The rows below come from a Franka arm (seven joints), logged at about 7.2 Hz.
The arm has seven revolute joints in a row. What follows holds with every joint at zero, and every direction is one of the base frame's. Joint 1 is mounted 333.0 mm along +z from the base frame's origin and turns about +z. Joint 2 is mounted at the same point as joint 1 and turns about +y. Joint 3 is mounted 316.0 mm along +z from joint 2 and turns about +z. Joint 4 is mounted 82.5 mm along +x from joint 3 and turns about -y. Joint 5 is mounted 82.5 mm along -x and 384.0 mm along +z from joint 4 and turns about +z. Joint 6 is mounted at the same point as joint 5 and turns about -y. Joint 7 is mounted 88.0 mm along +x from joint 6 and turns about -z. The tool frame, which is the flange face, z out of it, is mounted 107.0 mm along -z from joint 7; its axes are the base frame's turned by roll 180.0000, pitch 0.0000 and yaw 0.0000 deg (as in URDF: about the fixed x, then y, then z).
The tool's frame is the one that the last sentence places.
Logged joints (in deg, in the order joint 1, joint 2, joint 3, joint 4, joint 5, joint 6, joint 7), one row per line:
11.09, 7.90, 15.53, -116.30, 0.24, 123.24, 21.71
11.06, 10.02, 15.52, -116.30, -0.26, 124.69, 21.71
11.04, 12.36, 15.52, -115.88, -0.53, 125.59, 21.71
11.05, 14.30, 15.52, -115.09, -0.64, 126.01, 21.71
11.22, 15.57, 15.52, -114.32, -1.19, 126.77, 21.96
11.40, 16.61, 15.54, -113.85, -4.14, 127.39, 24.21
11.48, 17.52, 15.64, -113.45, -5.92, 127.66, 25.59
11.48, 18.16, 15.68, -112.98, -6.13, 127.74, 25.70
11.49, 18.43, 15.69, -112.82, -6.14, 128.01, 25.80
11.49, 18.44, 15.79, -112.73, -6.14, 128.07, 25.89
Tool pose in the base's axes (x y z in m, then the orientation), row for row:
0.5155, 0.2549, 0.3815, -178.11, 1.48, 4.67
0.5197, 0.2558, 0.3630, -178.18, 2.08, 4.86
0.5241, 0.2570, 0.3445, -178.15, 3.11, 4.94
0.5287, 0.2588, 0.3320, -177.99, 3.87, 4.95
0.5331, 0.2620, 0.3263, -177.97, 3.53, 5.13
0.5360, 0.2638, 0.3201, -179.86, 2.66, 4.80
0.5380, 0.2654, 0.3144, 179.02, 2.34, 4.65
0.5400, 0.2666, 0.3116, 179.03, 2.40, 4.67
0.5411, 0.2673, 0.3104, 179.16, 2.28, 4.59
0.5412, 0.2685, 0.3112, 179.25, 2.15, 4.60
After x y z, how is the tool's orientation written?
As angles about the fixed x, y, z axes (roll, pitch, yaw), in degrees.
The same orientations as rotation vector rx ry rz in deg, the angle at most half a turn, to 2 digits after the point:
-178.01, -7.22, 2.42
-178.08, -7.51, 3.35
-178.06, -7.60, 4.96
-177.89, -7.58, 6.14
-177.87, -7.87, 5.62
-179.77, -7.53, 4.18
178.74, 7.29, -3.59
178.75, 7.32, -3.68
178.89, 7.20, -3.51
178.99, 7.21, -3.31

